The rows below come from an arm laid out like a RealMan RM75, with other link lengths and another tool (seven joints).
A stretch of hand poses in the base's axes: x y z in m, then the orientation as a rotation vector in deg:
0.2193 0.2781 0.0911 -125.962 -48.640 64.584
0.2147 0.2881 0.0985 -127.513 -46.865 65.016
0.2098 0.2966 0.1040 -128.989 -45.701 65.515
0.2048 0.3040 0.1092 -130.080 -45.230 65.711
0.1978 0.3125 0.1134 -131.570 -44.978 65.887
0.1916 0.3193 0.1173 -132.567 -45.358 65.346
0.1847 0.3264 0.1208 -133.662 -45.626 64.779
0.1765 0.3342 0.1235 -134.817 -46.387 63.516
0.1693 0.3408 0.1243 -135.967 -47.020 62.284
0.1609 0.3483 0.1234 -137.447 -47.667 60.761
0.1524 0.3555 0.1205 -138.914 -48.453 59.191
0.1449 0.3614 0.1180 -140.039 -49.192 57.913
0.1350 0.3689 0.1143 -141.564 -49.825 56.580
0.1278 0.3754 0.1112 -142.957 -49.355 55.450
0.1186 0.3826 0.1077 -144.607 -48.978 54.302
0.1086 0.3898 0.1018 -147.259 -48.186 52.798
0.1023 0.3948 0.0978 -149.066 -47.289 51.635
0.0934 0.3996 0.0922 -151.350 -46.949 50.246
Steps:
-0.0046 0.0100 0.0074 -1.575 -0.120 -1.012
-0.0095 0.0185 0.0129 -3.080 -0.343 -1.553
-0.0145 0.0259 0.0181 -4.066 -0.699 -1.731
-0.0215 0.0344 0.0223 -5.325 -1.335 -1.723
-0.0277 0.0412 0.0262 -5.772 -2.219 -1.560
-0.0346 0.0483 0.0297 -6.298 -3.134 -1.472
-0.0428 0.0561 0.0324 -6.477 -4.542 -1.268
-0.0500 0.0627 0.0332 -6.695 -5.896 -1.135
-0.0584 0.0702 0.0323 -7.043 -7.561 -1.049
-0.0669 0.0774 0.0294 -7.367 -9.276 -0.870
-0.0744 0.0833 0.0269 -7.586 -10.659 -0.655
-0.0843 0.0908 0.0232 -8.121 -12.238 -0.479
-0.0915 0.0973 0.0201 -8.748 -13.367 -1.003
-0.1007 0.1045 0.0166 -9.579 -14.654 -1.426
-0.1107 0.1117 0.0107 -11.112 -16.499 -2.096
-0.1170 0.1167 0.0067 -12.146 -17.735 -2.815
-0.1259 0.1215 0.0011 -13.440 -19.443 -3.136

